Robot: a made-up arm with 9 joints.
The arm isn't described. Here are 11 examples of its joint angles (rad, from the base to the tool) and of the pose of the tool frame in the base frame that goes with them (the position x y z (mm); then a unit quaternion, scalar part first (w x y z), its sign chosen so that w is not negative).
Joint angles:
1: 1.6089 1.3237 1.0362 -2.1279 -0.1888 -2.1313 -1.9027 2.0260 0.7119
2: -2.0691 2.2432 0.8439 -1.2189 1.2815 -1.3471 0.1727 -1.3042 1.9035
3: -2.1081 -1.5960 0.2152 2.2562 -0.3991 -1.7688 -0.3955 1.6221 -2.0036
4: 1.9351 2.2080 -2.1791 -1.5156 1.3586 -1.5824 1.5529 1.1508 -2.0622
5: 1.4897 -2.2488 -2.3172 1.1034 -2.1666 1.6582 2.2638 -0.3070 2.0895
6: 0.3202 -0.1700 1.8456 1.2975 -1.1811 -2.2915 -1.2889 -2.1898 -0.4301
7: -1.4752 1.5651 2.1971 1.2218 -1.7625 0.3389 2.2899 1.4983 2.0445
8: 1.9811 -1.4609 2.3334 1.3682 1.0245 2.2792 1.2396 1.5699 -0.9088
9: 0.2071 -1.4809 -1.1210 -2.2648 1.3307 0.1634 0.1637 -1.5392 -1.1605
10: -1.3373 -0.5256 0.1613 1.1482 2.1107 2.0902 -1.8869 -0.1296 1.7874
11: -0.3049 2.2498 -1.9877 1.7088 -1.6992 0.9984 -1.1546 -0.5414 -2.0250
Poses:
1: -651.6 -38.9 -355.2 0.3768 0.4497 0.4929 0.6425
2: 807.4 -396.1 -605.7 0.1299 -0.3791 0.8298 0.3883
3: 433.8 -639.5 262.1 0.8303 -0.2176 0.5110 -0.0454
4: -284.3 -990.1 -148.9 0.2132 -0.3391 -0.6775 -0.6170
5: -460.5 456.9 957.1 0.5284 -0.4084 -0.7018 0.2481
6: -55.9 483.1 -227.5 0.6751 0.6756 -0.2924 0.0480
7: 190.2 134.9 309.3 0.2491 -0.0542 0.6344 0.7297
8: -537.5 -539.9 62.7 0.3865 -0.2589 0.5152 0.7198
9: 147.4 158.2 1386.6 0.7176 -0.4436 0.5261 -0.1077
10: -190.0 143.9 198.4 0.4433 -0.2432 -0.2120 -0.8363
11: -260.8 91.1 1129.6 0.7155 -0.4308 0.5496 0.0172
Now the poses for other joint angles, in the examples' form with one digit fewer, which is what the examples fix.
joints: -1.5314 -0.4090 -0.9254 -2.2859 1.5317 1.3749 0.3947 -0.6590 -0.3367
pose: -52 -231 669 0.386 0.342 0.181 -0.837
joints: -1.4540 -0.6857 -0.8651 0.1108 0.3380 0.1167 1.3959 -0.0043 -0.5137
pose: 1047 718 72 0.243 -0.242 -0.260 -0.903
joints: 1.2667 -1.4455 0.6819 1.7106 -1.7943 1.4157 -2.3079 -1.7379 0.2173
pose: -1436 -173 -46 0.777 -0.240 -0.360 -0.458
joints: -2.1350 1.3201 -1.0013 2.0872 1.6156 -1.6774 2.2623 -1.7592 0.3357
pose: 1019 247 -277 0.440 0.709 -0.464 0.296
